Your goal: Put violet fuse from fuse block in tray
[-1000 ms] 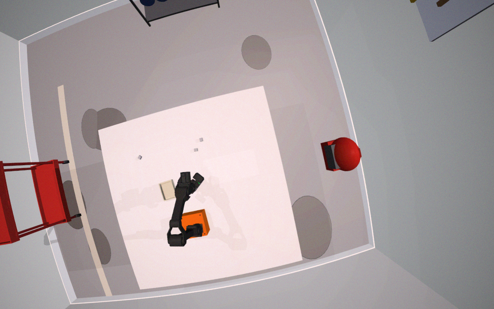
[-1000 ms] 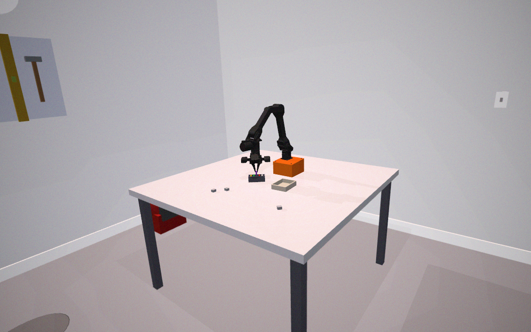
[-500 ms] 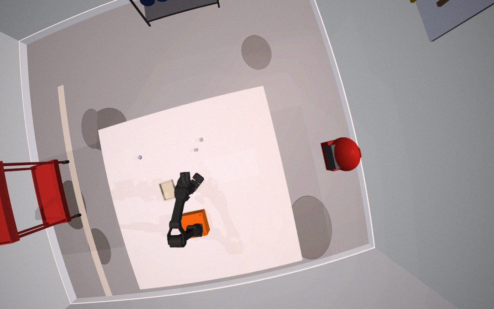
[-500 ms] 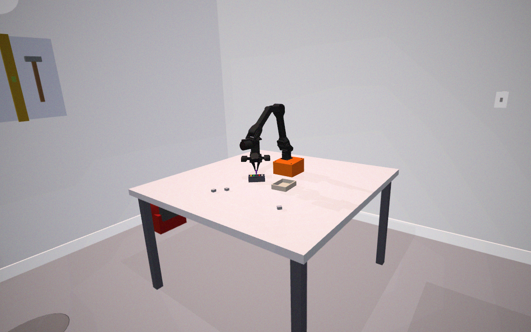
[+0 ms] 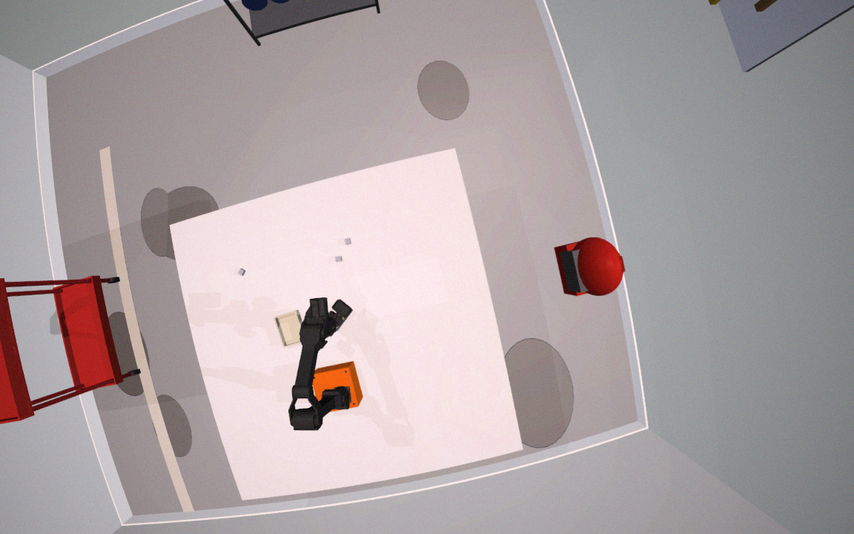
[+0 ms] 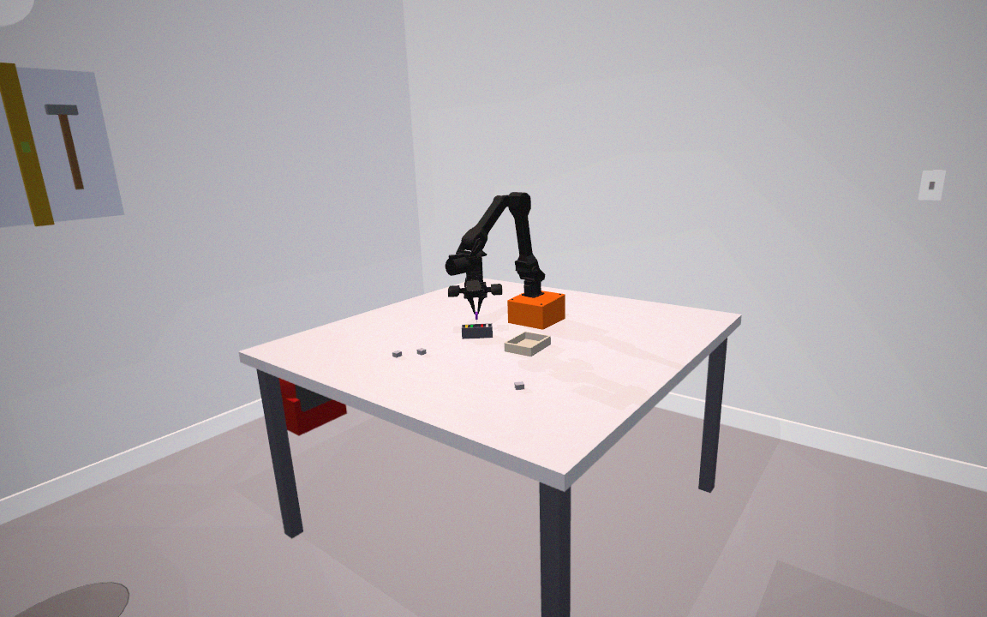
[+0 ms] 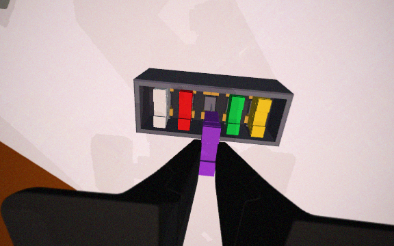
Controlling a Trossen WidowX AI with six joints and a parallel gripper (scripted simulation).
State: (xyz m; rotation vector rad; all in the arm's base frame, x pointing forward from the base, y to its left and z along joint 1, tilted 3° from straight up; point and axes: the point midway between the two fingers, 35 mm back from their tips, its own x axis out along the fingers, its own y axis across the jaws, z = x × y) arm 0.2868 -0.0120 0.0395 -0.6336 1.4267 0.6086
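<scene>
Now: the tray 20 mm behind my gripper tip, 220 mm to the left of it and 80 mm below it. Round my gripper tip: violet fuse 10 mm below.
</scene>
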